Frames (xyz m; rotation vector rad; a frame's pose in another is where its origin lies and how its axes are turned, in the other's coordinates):
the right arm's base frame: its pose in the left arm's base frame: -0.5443 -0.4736 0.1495 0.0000 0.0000 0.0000
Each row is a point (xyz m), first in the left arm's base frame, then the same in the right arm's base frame.
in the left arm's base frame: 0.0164 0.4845 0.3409
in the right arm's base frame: 0.5607 0.9581 0.1914
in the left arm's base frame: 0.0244 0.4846 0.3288
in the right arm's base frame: 0.5687 0.9582 0.1793
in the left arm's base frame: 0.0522 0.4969 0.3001
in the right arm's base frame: 0.5965 0.9705 0.1506
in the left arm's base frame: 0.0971 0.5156 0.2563
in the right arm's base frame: 0.6414 0.9892 0.1068
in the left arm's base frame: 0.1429 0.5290 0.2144
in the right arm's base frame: 0.6872 1.0026 0.0649
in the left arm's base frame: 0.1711 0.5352 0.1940
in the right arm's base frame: 0.7154 1.0088 0.0445
